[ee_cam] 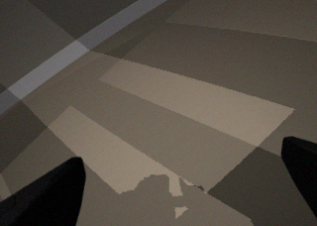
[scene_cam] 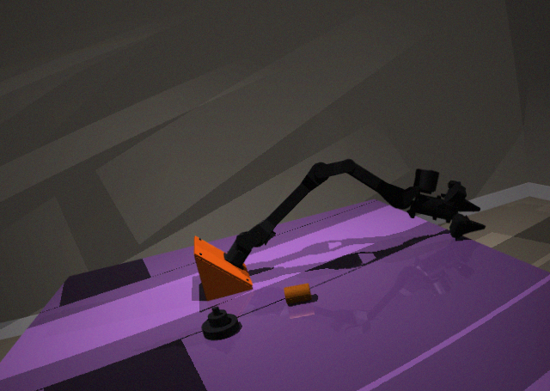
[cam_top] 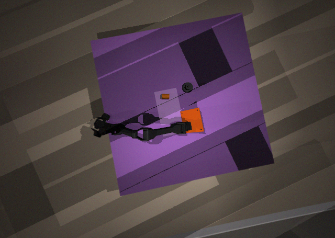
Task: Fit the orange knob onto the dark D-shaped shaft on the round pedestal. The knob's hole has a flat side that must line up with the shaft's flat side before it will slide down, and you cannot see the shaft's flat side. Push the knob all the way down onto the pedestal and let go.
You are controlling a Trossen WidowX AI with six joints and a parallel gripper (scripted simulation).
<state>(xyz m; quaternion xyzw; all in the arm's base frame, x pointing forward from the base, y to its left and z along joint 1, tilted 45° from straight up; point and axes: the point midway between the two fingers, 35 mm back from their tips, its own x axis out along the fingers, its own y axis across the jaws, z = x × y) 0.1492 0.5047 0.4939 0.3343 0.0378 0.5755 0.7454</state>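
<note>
My gripper tip is 600 mm to the left of the orange knob, 110 mm short of it and 10 mm above it. From my gripper tip the other things lie so: shaft pedestal (800 mm to the right, 150 mm ahead).
</note>
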